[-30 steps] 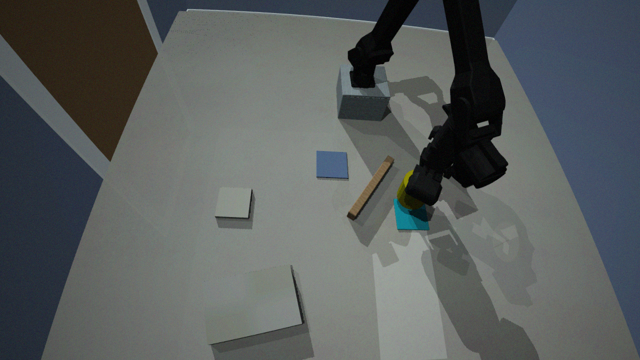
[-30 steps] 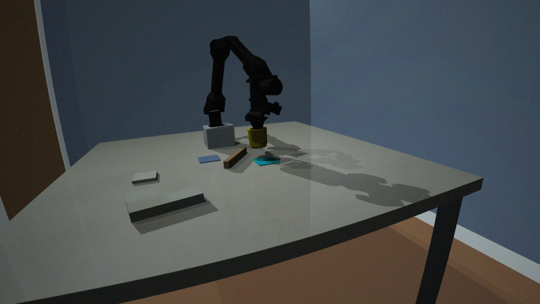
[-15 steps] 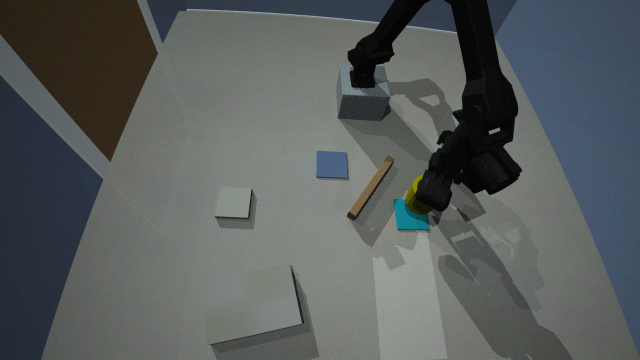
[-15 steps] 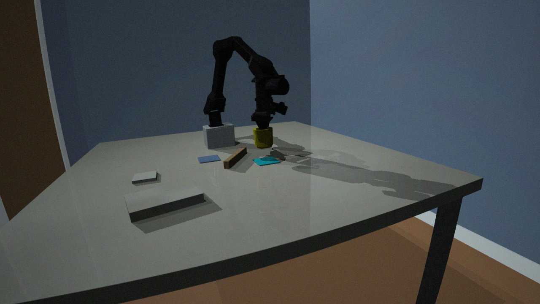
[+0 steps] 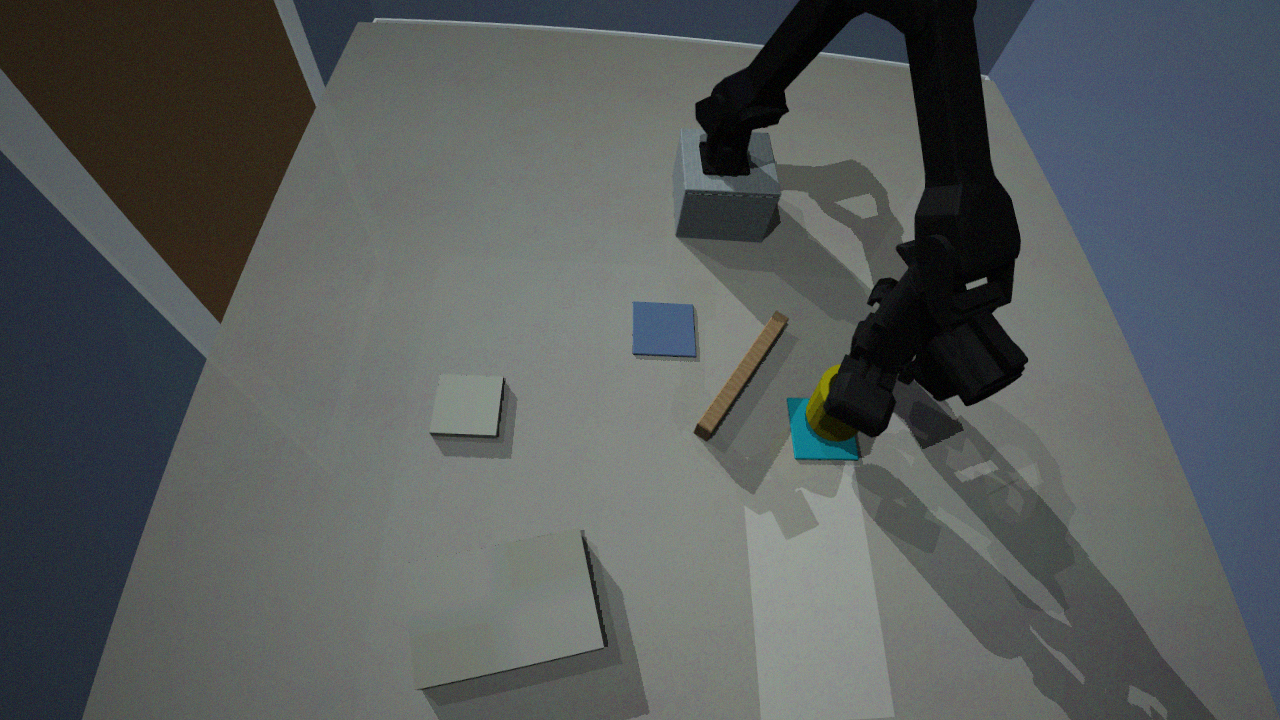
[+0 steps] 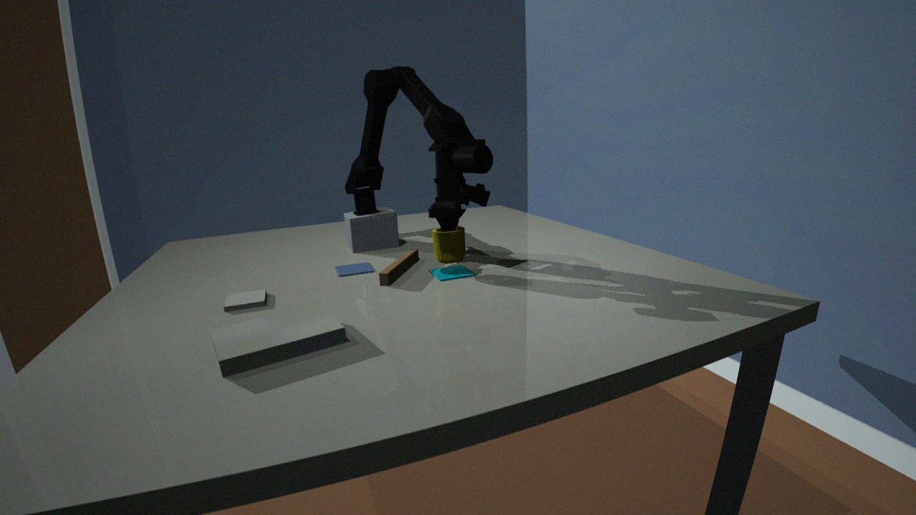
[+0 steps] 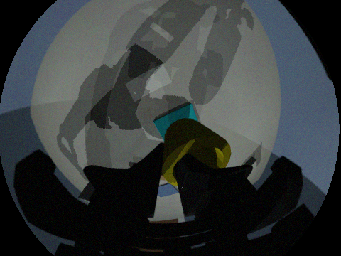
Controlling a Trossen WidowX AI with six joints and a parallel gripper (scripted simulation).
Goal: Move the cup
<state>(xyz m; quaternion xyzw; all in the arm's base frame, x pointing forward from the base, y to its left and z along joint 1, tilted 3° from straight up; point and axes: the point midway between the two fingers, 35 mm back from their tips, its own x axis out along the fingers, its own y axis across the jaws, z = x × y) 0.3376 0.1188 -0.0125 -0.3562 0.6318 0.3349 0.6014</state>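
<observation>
Now: gripper tip 20 mm short of the cyan pad, 10 mm to the left of it and 70 mm above it. From my gripper tip the other things lie so: wooden bar (50 mm behind, 110 mm to the right, 60 mm below); dark yellow cup (20 mm ahead, 20 mm to the right); blue pad (120 mm behind, 200 mm to the right, 70 mm below).
</observation>
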